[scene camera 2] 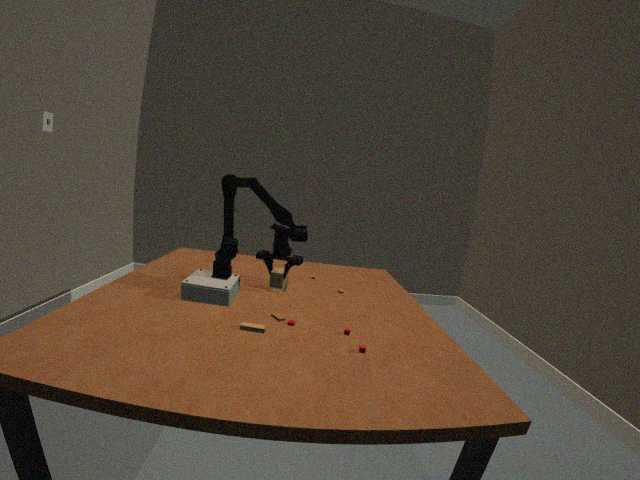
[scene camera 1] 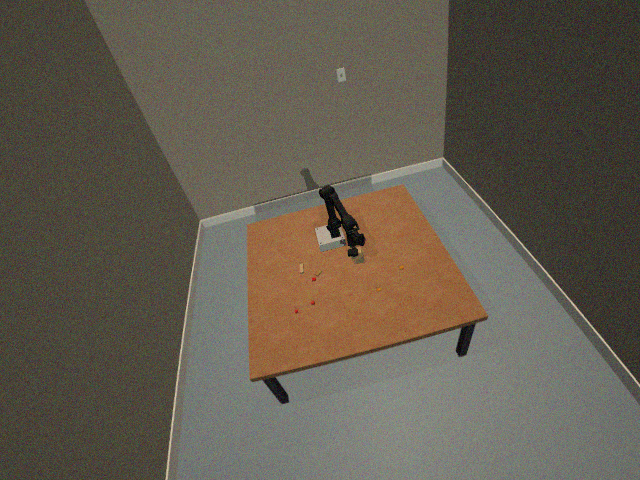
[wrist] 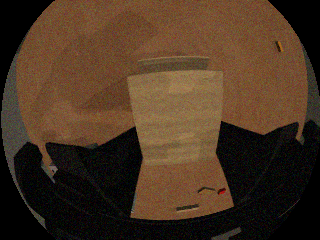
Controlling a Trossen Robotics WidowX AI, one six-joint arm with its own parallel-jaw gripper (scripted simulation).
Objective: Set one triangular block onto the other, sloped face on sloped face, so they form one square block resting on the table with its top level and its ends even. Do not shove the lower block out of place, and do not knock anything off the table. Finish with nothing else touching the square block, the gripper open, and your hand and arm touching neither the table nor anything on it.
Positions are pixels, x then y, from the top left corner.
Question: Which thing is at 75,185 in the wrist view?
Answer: The gripper.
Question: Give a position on a triangular block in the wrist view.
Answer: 158,64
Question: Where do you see a triangular block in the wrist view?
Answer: At 177,113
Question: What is the gripper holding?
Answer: A triangular block.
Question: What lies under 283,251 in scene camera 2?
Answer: The gripper.
